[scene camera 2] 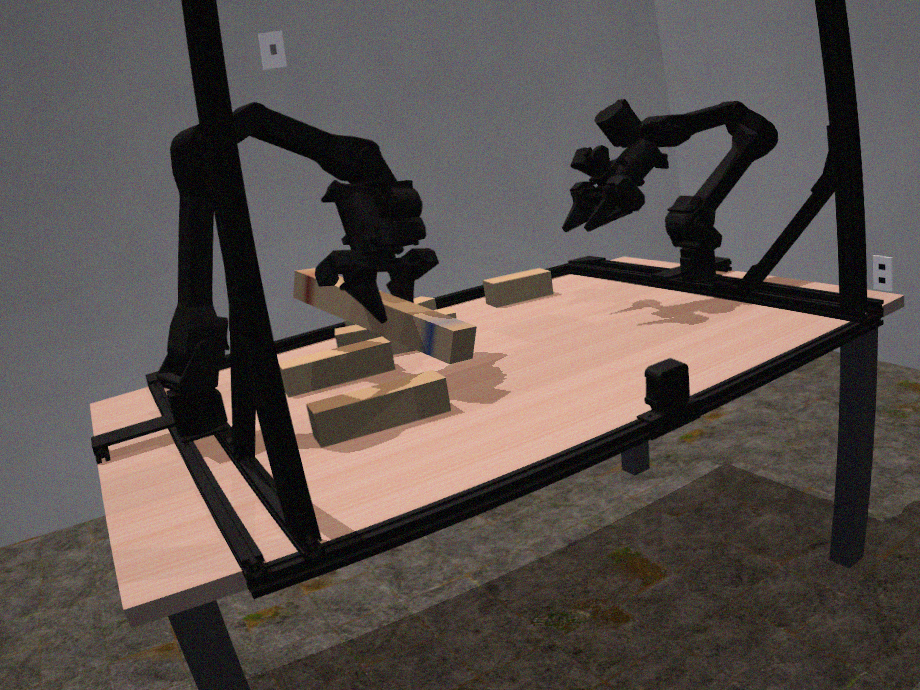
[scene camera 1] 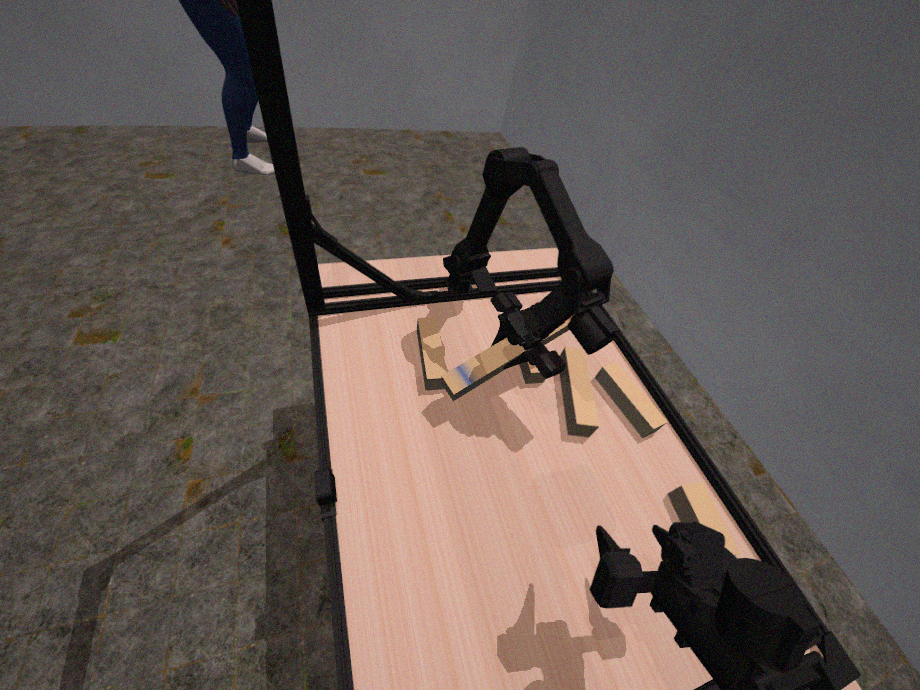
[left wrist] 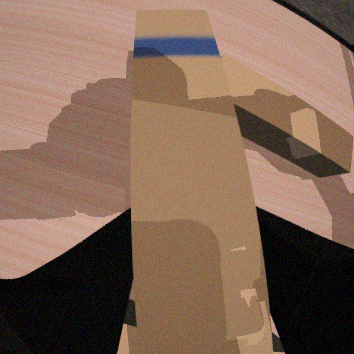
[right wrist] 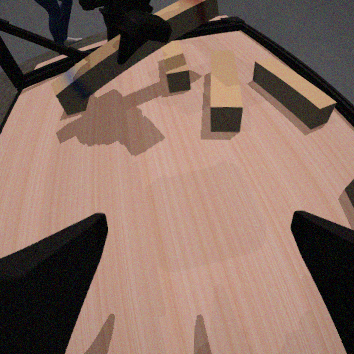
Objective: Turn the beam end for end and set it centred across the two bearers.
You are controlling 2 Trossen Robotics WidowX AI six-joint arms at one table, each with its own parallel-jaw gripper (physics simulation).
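Where they show: left gripper, between the fingertips: [scene camera 2: 397, 320] [scene camera 1: 498, 358] [left wrist: 188, 214] [right wrist: 114, 57]; right gripper, between the fingertips: [scene camera 2: 574, 230] [scene camera 1: 626, 527] [right wrist: 201, 222]; left arm's base, origin of its link: [scene camera 2: 201, 430] [scene camera 1: 458, 285]; right arm's base, origin of its link: [scene camera 2: 699, 278].
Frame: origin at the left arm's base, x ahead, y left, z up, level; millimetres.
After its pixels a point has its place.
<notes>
The beam [scene camera 1: 483, 365] @[x 320, y -58, z 88 mm] [scene camera 2: 407, 328] @[x 292, y -62, z 72 mm] [left wrist: 180, 165] @[x 313, y -32, z 94 mm] [right wrist: 102, 67] @[x 332, y -38, z 75 mm] is a long wooden bar with a blue band near one end and a red band near the other. My left gripper [scene camera 1: 518, 349] [scene camera 2: 393, 306] @[x 300, y -16, z 74 mm] is shut on its middle and holds it raised. In scene camera 2 the blue end is at the right, the red end at the left. Plain wooden blocks lie below and around it: one [scene camera 1: 431, 363] @[x 253, y -139, z 25 mm] [scene camera 2: 378, 409] @[x 199, y -148, z 9 mm] [left wrist: 280, 100] @[x 227, y -135, z 25 mm], another [scene camera 1: 578, 393] @[x 391, y 146, z 31 mm] [scene camera 2: 341, 365] [right wrist: 225, 92] @[x 429, y 142, z 31 mm], and a partly hidden one [right wrist: 178, 80] @[x 320, y 90, z 5 mm]. I cannot tell which two are the bearers. My right gripper [scene camera 1: 630, 533] @[x 658, y 34, z 133 mm] [scene camera 2: 578, 227] @[x 658, y 34, z 133 mm] [right wrist: 201, 222] @[x 658, y 34, z 133 mm] is open and empty above the table.
Another block [scene camera 1: 631, 401] @[x 431, y 261, z 24 mm] [right wrist: 295, 95] @[x 451, y 263, z 15 mm] lies near the rail at the right in scene camera 1. A further block [scene camera 1: 702, 511] @[x 668, y 261, z 28 mm] [scene camera 2: 517, 287] @[x 665, y 245, z 10 mm] lies beyond my right gripper there. Black rails and an upright post [scene camera 1: 282, 148] @[x 37, y -361, z 368 mm] [scene camera 2: 245, 297] @[x 22, y -380, z 217 mm] border the table. A person stands at the back in scene camera 1.
</notes>
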